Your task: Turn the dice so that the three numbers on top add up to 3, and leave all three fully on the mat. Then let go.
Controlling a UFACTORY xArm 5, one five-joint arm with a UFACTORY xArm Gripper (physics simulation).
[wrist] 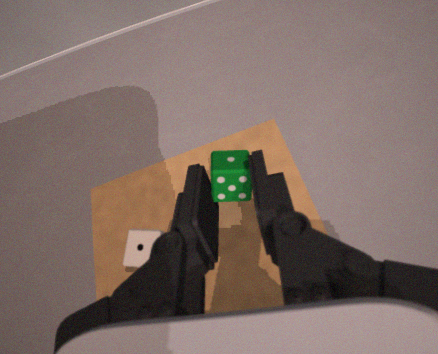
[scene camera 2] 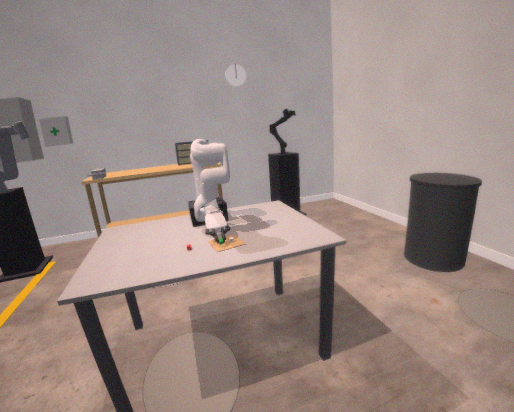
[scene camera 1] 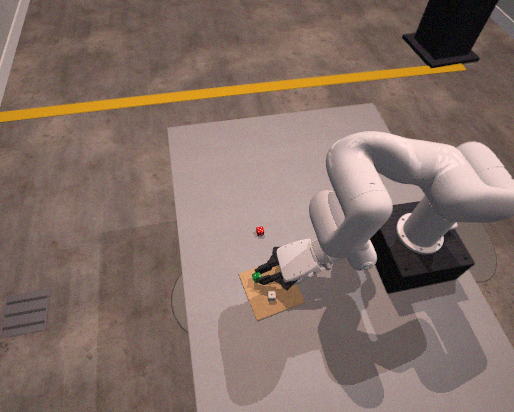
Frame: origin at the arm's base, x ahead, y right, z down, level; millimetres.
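Seen in the pictures: gripper, fingertip midpoint: (wrist: 231, 179) (scene camera 2: 221, 241) (scene camera 1: 257, 277); arm's base, origin of the base link: (scene camera 1: 419, 233).
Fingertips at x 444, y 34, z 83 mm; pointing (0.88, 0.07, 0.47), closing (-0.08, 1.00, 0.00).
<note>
Offsets run from my fingertips to a thing's top centre. Level surfaces: height alone.
The gripper (scene camera 1: 257, 276) (scene camera 2: 221, 240) (wrist: 228, 165) is tilted low over the mat @(dx -30, dy -30, dz +24 mm) (scene camera 1: 262, 311) (scene camera 2: 220, 247) (wrist: 112, 200), shut on the green die @(dx +2, dy +0, dz -16 mm) (scene camera 1: 256, 275) (scene camera 2: 220, 241) (wrist: 231, 176). In the wrist view, this die shows a one on its far face and a five on the face below that in the picture. I cannot tell if it touches the mat. The white die @(dx -22, dy -56, dz +3 mm) (scene camera 1: 271, 296) (scene camera 2: 231, 239) (wrist: 140, 248) lies on the mat with a one up, partly hidden by a finger in the wrist view. The red die @(dx -52, dy +146, dz +8 mm) (scene camera 1: 260, 231) (scene camera 2: 189, 247) lies on the table, off the mat, with several pips up.
The grey table @(dz +27 mm) (scene camera 1: 215, 175) (scene camera 2: 150, 260) carries the mat and the arm's black base (scene camera 1: 425, 280) (scene camera 2: 198, 220). The table's far edge crosses the top left of the wrist view. The arm's shadow falls across the table and part of the mat.
</note>
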